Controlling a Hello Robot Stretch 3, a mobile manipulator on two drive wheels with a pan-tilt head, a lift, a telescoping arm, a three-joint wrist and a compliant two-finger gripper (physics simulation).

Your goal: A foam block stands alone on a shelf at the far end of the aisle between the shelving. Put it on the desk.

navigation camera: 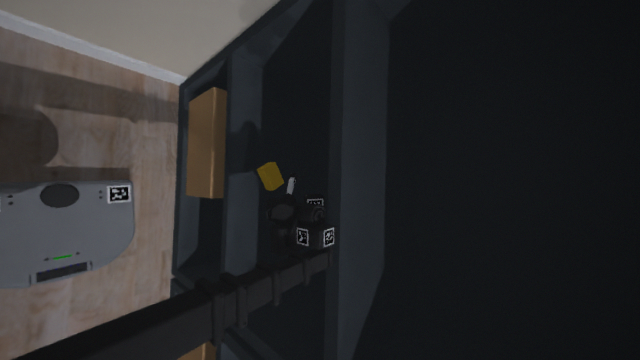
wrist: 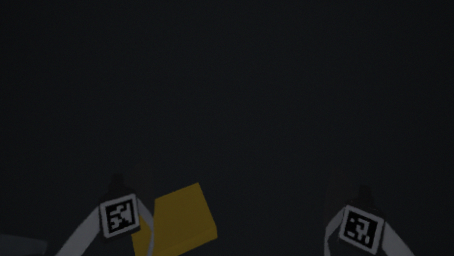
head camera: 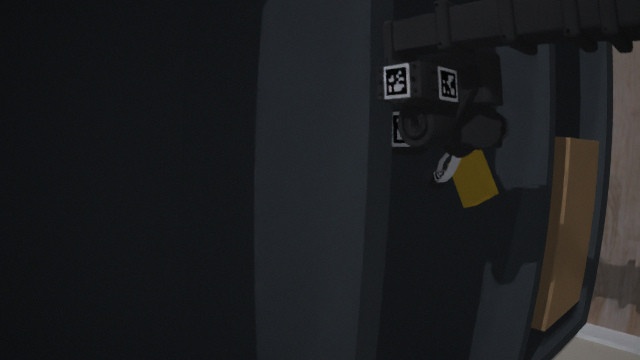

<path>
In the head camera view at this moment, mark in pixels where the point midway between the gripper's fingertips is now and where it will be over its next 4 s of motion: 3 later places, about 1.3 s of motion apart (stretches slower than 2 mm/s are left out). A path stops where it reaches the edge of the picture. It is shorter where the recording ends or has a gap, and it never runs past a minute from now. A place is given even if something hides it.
My gripper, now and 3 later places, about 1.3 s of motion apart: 433,135; 433,135; 443,135; 460,146
</path>
